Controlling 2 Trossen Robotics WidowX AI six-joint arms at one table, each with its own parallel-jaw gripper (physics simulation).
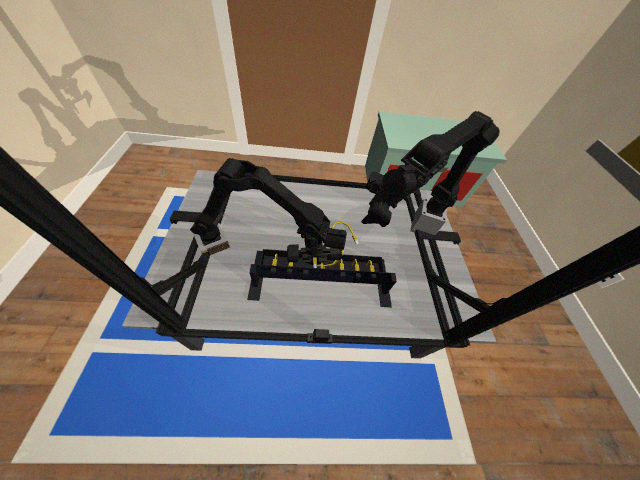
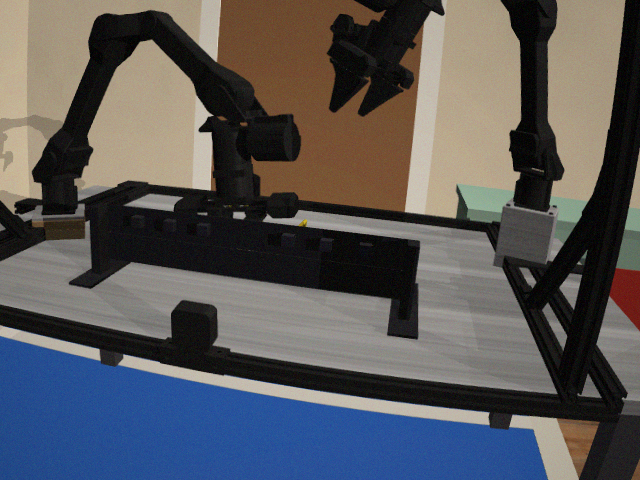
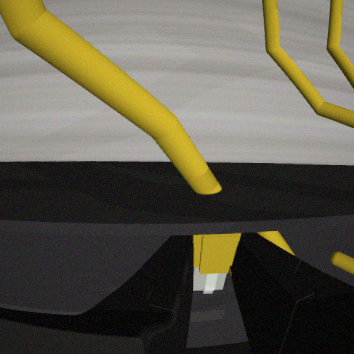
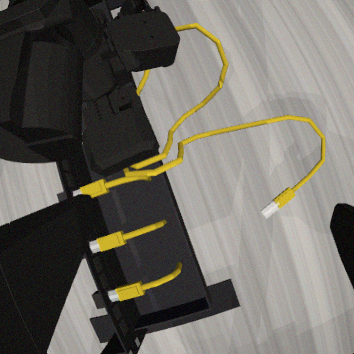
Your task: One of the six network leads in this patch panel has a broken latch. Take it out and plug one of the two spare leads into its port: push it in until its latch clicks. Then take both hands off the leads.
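The patch panel stands mid-table, with yellow leads such as the one at its right end. My left gripper is low over the panel's middle, shut on the yellow plug of a lead; the plug's clear tip shows between the fingers. Whether the tip sits in a port cannot be told. My right gripper is open and empty, high above the table behind the panel's right part. A spare lead's loose plug lies on the table behind the panel.
Yellow cables loop behind the panel and cross its right part. A black frame rail edges the table front, with a small black box on it. Uprights rise at both sides. The left arm covers part of the panel.
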